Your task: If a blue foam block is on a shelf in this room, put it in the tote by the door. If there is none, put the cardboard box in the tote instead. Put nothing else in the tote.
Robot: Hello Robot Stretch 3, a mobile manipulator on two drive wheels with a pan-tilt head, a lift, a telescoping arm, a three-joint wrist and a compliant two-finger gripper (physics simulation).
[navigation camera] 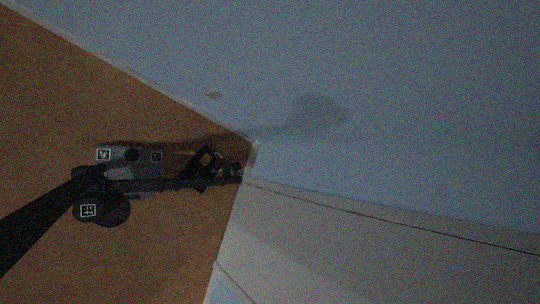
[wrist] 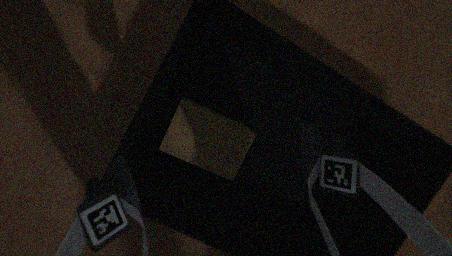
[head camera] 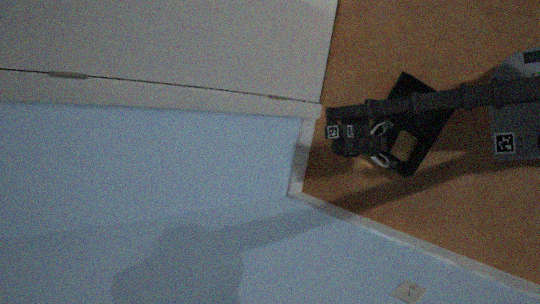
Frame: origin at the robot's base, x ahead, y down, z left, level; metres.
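Where they show: gripper, fingertip midpoint: (navigation camera: 211, 161) (wrist: 217, 157) (head camera: 391, 144); robot's base, origin of the base link: (navigation camera: 131, 154).
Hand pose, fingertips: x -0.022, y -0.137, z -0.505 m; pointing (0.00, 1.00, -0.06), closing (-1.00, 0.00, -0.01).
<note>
Each offset is from my fingertips to the top centre of the thing.
The cardboard box @[dx +0.006, dy +0.084, dz +0.006 m] (head camera: 403, 145) (navigation camera: 205, 159) (wrist: 212, 140) is a small tan block shape inside the black tote @[dx -0.068, dy +0.037, dz +0.038 m] (head camera: 431, 131) (navigation camera: 192, 167) (wrist: 250, 65). The tote sits at an angle on the floor, close to the door. My gripper (head camera: 384, 144) (navigation camera: 216, 164) (wrist: 217, 157) is open above the tote. In the wrist view its fingers stand wide apart, and the box shows beyond and between them, touching neither finger. How high the fingers are above the box is hard to tell. A blue foam block does not show in these views.
The pale door (head camera: 175, 45) (navigation camera: 340, 240) and a blue wall (head camera: 150, 155) (navigation camera: 400, 100) meet near the gripper. A baseboard (head camera: 400, 237) runs along the wall, with an outlet plate @[dx +0.393, dy -0.321, dz +0.148 m] (head camera: 409, 291) above it. My arm reaches over the tote from my base (head camera: 520, 120).
</note>
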